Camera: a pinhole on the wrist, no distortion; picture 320 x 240 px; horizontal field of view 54.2 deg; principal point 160.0 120.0 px. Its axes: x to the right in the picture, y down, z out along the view. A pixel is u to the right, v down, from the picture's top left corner.
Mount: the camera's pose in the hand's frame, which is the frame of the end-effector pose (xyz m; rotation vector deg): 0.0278 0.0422 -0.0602 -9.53 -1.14 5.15
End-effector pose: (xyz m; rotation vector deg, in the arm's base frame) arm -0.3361 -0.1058 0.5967 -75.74 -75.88 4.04
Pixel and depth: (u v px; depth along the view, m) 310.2 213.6 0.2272
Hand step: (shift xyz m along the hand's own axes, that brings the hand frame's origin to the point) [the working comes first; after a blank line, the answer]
In the camera's frame: 0.1091 0.0680 0.2272

0.1243 0.1563 0.1539
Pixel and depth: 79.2 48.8 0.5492
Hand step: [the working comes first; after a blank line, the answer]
In the camera's frame: -0.1419 -0.1251 0.5492

-0.1175 -0.0032 0.5004
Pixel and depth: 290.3 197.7 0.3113
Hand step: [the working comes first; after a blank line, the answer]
In the camera's frame: 0.1297 0.0774 0.3113

0.1417 0.1812 0.2355
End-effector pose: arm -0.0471 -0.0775 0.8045 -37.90 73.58 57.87
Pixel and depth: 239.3 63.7 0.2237
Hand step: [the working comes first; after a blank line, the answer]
In the camera's frame: 0.0567 -0.0403 0.2237

0.0817 0.0446 0.1678
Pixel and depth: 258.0 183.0 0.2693
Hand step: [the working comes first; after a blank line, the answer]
In the camera's frame: 0.0844 0.0543 0.2693

0.0998 0.1475 0.1974
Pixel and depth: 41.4 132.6 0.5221
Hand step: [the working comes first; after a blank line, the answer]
In the camera's frame: -0.1980 0.0210 0.5221

-0.1855 0.1307 0.4487
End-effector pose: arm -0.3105 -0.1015 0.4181 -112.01 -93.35 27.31
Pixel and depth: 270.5 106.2 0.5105
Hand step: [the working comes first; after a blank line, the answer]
In the camera's frame: 0.1804 -0.0225 0.5105

0.1955 0.1204 0.4491
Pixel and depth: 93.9 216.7 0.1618
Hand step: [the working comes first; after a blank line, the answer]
In the camera's frame: -0.0342 0.0500 0.1618

-0.0151 0.1148 0.0906
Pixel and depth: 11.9 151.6 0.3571
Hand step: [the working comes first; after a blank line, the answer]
In the camera's frame: -0.1691 0.0361 0.3571

-0.1535 0.1210 0.2838
